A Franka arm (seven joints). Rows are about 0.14 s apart.
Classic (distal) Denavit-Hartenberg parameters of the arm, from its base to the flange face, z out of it. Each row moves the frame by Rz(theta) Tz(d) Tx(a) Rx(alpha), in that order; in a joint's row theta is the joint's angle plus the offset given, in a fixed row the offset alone. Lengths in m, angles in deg.
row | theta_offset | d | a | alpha
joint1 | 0 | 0.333 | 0 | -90
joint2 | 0 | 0 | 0 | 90
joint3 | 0 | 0.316 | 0.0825 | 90
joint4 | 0 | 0 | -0.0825 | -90
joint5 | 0 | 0.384 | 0 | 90
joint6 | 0 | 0 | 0.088 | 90
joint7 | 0 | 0.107 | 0 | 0
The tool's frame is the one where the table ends.
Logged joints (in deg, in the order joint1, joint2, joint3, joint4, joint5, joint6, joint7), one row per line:
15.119, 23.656, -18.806, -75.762, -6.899, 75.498, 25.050
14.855, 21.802, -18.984, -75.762, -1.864, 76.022, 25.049
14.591, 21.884, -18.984, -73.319, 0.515, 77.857, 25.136
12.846, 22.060, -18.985, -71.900, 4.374, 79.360, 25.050
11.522, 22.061, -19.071, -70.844, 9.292, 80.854, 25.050
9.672, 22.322, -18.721, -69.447, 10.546, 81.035, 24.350
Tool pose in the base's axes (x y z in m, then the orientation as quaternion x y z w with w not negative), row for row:
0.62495, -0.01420, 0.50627, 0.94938, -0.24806, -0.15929, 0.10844
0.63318, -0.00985, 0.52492, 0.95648, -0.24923, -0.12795, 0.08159
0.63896, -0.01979, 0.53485, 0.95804, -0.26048, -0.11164, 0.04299
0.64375, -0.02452, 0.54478, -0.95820, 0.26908, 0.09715, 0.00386
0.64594, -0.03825, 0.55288, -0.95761, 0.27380, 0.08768, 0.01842
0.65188, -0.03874, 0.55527, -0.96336, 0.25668, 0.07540, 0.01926
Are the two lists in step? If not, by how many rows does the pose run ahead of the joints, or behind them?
The pose runs 1 row ahead of the joints: the pose in row i belongs to the joints in row i + 1.
